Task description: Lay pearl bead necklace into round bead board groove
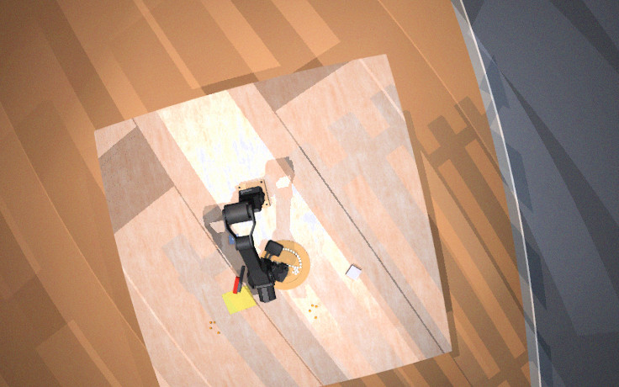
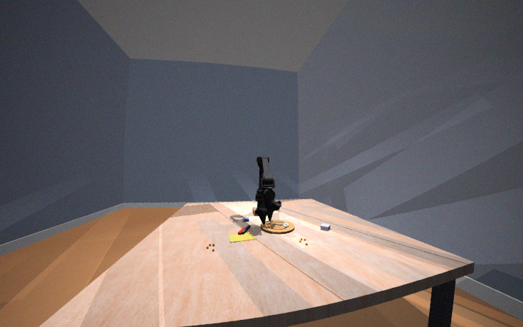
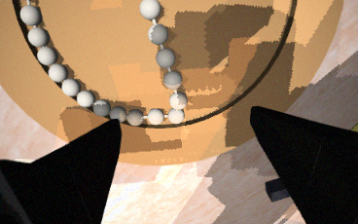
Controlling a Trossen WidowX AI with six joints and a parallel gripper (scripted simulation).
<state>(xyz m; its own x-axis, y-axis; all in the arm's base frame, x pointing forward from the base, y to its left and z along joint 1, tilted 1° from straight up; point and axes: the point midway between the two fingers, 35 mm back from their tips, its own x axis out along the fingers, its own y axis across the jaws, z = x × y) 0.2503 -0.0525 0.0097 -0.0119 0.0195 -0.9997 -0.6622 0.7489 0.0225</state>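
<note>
Right now the round bead board is 50 mm to the left of my gripper tip, 40 mm ahead of it and 10 mm below it. Round my gripper tip: blue block (130 mm behind, 90 mm to the right, 10 mm below); yellow note (180 mm to the right, 110 mm ahead, 20 mm below); red marker (150 mm to the right, 40 mm ahead, 10 mm below).
</note>
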